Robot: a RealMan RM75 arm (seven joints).
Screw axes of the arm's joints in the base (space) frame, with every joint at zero. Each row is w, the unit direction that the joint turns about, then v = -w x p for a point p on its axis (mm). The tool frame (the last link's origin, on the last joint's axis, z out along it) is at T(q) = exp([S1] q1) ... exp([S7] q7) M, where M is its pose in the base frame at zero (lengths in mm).
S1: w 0 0 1 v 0 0 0
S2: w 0 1 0 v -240.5 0 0
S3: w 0 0 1 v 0 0 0
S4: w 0 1 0 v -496.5 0 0
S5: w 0 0 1 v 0 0 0
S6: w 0 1 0 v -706.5 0 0
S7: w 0 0 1 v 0 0 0
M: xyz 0 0 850.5 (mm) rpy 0 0 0 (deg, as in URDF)
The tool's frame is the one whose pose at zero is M.
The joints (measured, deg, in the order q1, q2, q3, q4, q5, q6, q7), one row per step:
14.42 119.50 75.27 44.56 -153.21 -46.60 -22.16
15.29 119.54 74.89 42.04 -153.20 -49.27 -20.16
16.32 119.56 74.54 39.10 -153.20 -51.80 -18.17
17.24 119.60 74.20 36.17 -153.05 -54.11 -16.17
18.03 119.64 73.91 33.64 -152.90 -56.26 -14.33
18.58 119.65 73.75 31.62 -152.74 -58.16 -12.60
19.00 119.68 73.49 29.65 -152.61 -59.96 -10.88
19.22 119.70 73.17 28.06 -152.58 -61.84 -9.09
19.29 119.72 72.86 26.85 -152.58 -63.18 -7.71
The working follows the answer.
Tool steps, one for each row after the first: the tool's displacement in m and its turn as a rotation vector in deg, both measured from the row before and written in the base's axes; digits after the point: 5 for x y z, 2 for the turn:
0.00204 -0.00106 -0.00141 0.26 1.27 0.83
0.00340 -0.00098 -0.00189 0.00 1.02 0.58
0.00441 -0.00154 -0.00182 -0.11 1.10 0.28
0.00346 -0.00156 -0.00100 0.00 1.06 0.37
0.00314 -0.00172 0.00018 0.15 1.12 0.34
0.00346 -0.00244 -0.00033 -0.01 1.07 0.27
0.00239 -0.00296 0.00008 0.05 1.19 0.56
0.00234 -0.00281 -0.00033 -0.11 0.87 0.32

Tool pose at each row, in the base's axes (x y z in m, rotation vector in deg; rounded; the steps above come from the unrounded poses):
0.26228 0.36274 0.01531 -87.59 11.87 29.08
0.26432 0.36168 0.01390 -87.18 12.14 30.73
0.26772 0.36069 0.01201 -87.04 12.49 31.99
0.27213 0.35916 0.01019 -86.92 13.16 33.06
0.27560 0.35760 0.00919 -86.71 13.70 34.17
0.27873 0.35588 0.00936 -86.33 14.26 35.30
0.28219 0.35344 0.00903 -86.10 14.89 36.33
0.28458 0.35048 0.00911 -85.83 15.37 37.68
0.28691 0.34767 0.00878 -85.74 15.84 38.60

